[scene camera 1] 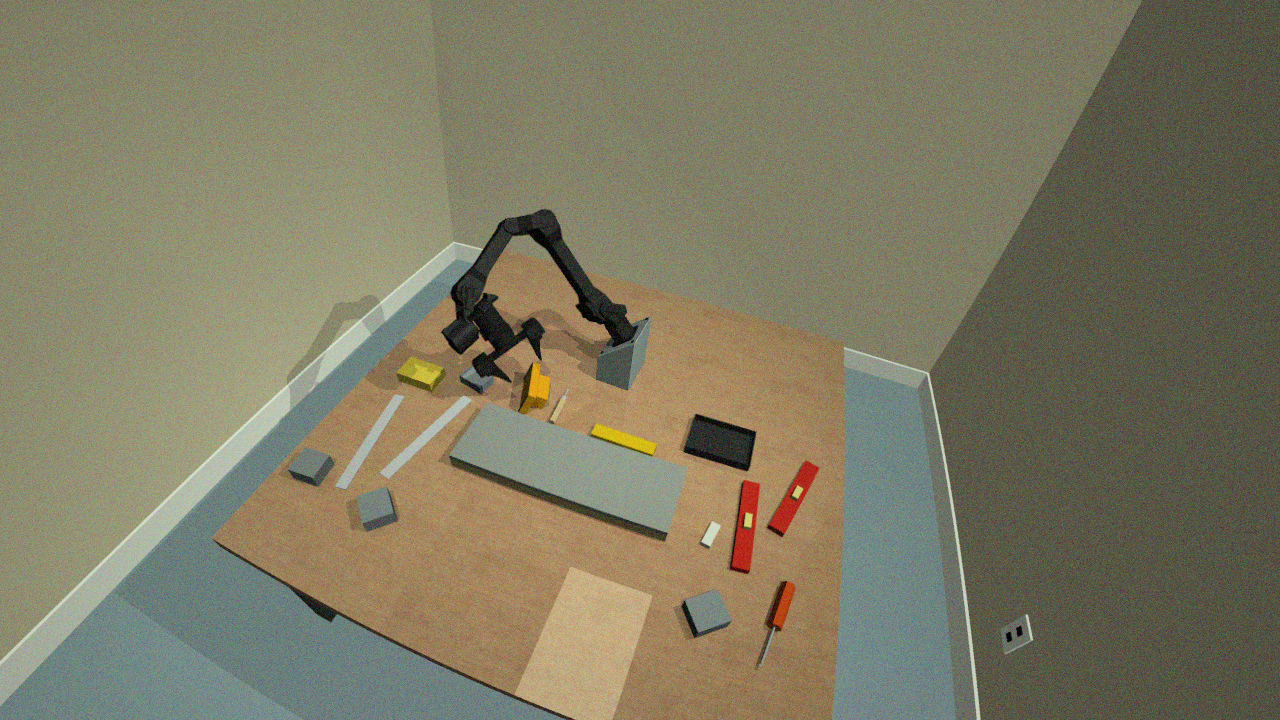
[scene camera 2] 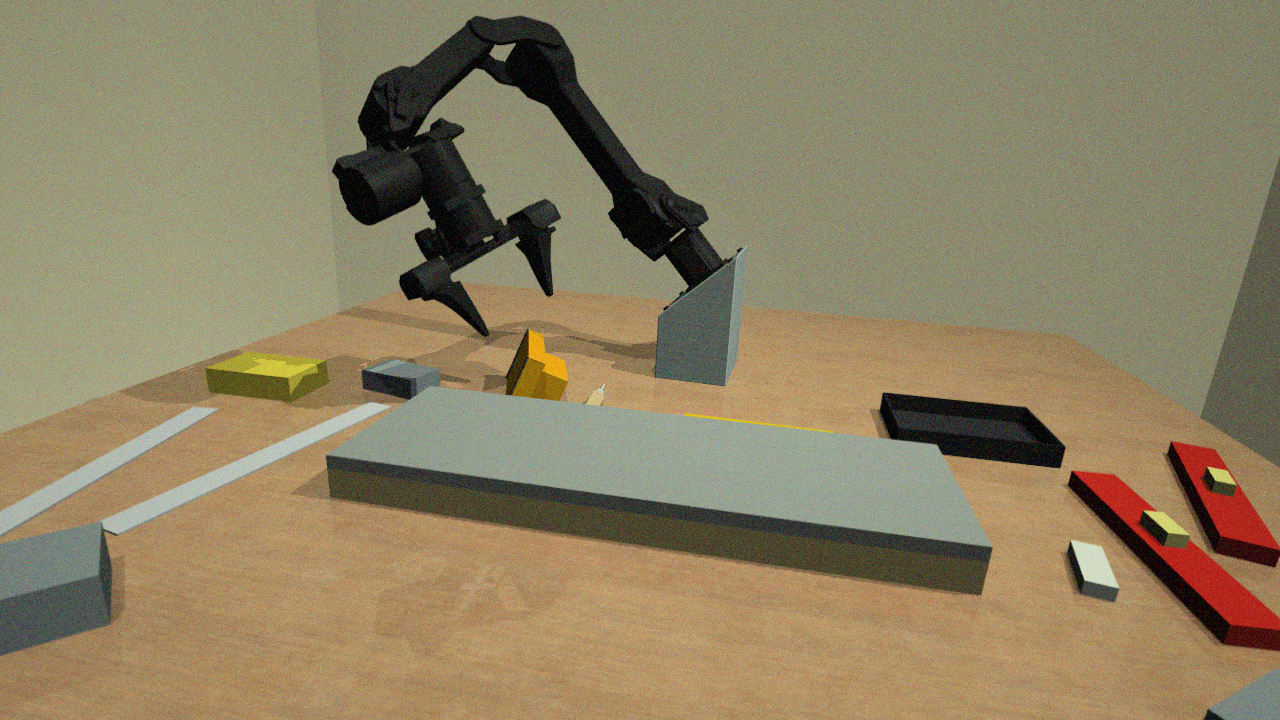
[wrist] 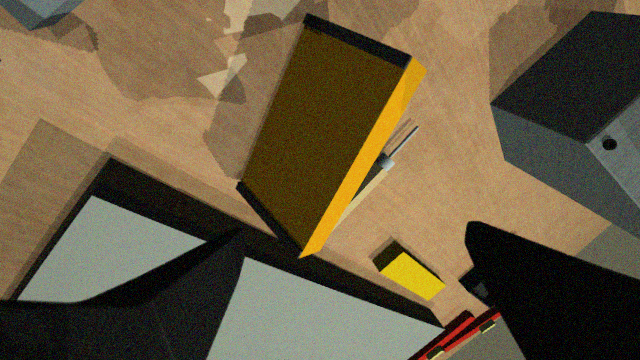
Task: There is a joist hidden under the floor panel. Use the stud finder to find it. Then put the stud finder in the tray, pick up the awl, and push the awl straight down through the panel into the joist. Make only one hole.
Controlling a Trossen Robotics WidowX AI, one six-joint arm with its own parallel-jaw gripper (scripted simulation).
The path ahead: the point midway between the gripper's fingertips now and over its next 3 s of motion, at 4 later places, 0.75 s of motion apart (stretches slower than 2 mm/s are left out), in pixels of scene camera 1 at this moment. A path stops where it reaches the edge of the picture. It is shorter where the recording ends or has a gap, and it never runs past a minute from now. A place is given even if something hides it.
My gripper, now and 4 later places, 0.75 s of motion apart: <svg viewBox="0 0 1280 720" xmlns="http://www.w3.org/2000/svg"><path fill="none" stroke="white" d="M525 371L543 379L542 384L543 391L545 390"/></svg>
